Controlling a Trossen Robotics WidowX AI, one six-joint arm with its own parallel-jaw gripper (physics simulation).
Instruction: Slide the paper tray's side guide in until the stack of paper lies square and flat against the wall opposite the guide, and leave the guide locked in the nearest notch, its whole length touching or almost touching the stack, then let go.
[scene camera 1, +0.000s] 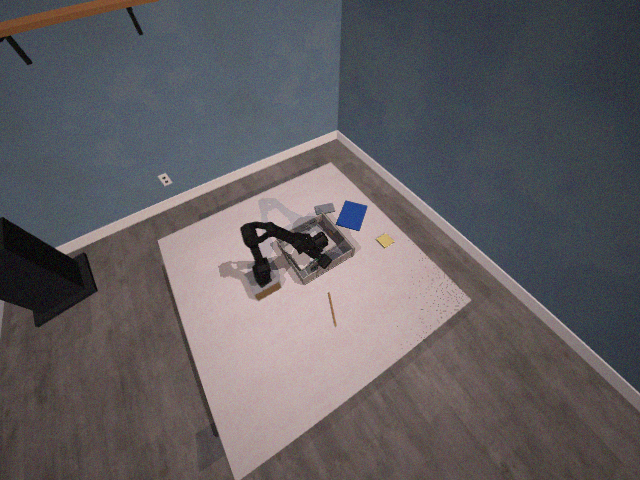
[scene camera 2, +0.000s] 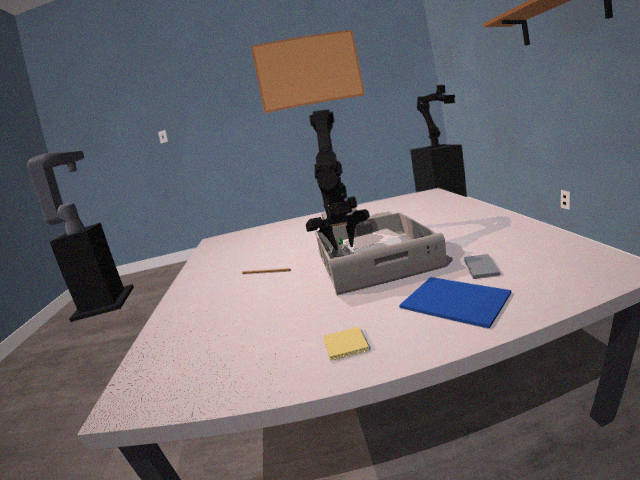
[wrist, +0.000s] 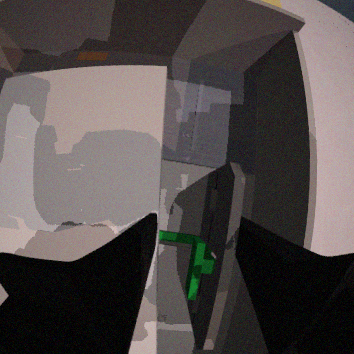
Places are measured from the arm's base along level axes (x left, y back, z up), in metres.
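Pixels of known places: gripper, between the fingertips: (scene camera 1: 321, 257) (scene camera 2: 344, 248) (wrist: 192, 219); arm's base, origin of its link: (scene camera 1: 263, 279).
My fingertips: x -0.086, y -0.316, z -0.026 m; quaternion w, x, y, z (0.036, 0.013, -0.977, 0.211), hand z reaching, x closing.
Note:
Ahead of a thing's pixels: the offset from my fingertips to its top centre. "spot": to the spot under its first point.
The grey paper tray {dx +0.085, dy -0.020, dz +0.039 m} (scene camera 1: 336, 268) (scene camera 2: 356, 273) (wrist: 285, 150) stands on the table. The white paper stack {dx +0.109, dy -0.001, dz -0.016 m} (scene camera 2: 387, 240) (wrist: 110, 100) lies inside, at the left in the wrist view; its contact with the wall opposite the guide is hidden. The side guide {spot: dx -0.019, dy -0.015, dz +0.022 m} (wrist: 237, 195) is a narrow upright grey plate right of the stack, with a gap between plate and stack edge. A green latch {dx +0.005, dy +0.022, dz +0.024 m} (scene camera 2: 340, 241) (wrist: 195, 270) sits on its stack side, an arm reaching towards that edge. My gripper (scene camera 2: 343, 248) (wrist: 192, 219) is open, its fingers either side of the guide and latch, the left fingertip beside the stack's edge.
A blue folder or book {dx +0.127, dy -0.367, dz -0.049 m} (scene camera 1: 352, 215) (scene camera 2: 457, 301), a grey flat block {dx +0.282, dy -0.271, dz -0.047 m} (scene camera 1: 324, 208) (scene camera 2: 482, 265), a yellow pad {dx -0.140, dy -0.375, dz -0.046 m} (scene camera 1: 385, 240) (scene camera 2: 346, 342) and a thin brown stick {dx -0.235, dy +0.137, dz -0.050 m} (scene camera 1: 331, 309) (scene camera 2: 266, 271) lie around the tray. The tray's walls rise close around the gripper.

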